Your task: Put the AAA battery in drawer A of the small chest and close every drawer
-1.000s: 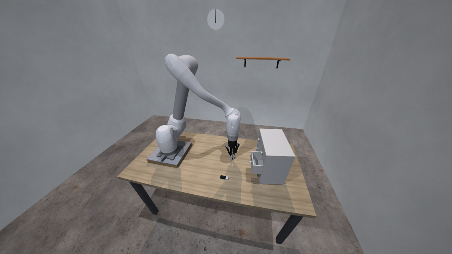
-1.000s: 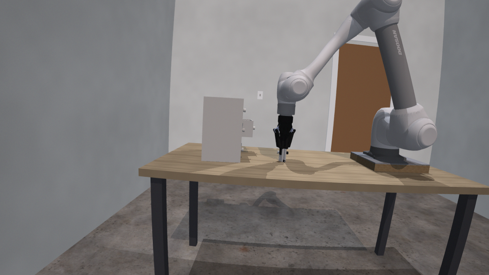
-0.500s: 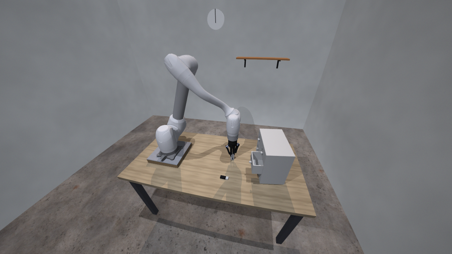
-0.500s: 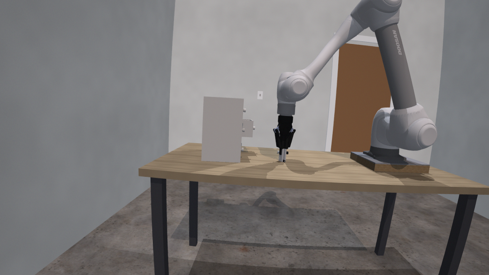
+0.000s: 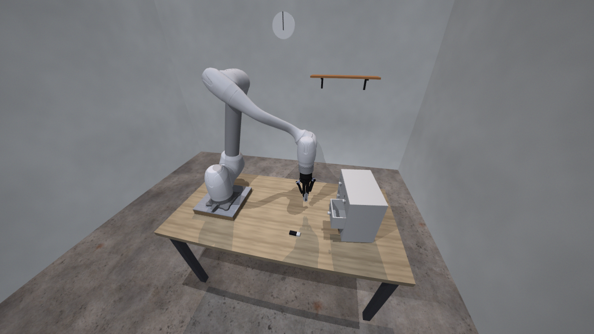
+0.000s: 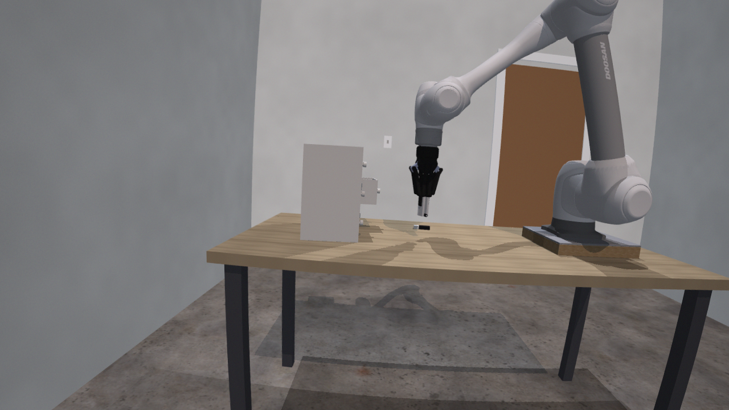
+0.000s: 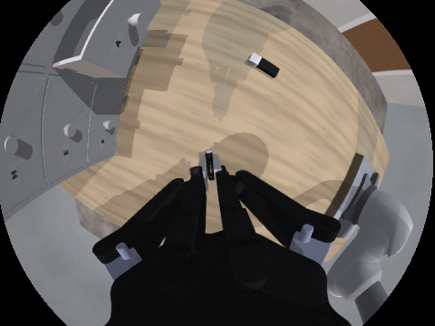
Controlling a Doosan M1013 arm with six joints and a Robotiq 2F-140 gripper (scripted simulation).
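Right now my hand is 26 cm short of the drawer, 12 cm to the left of it and 1 cm below it. Round my hand: AAA battery: 3 cm below; white block: 22 cm to the right, 11 cm below, 1 cm behind.
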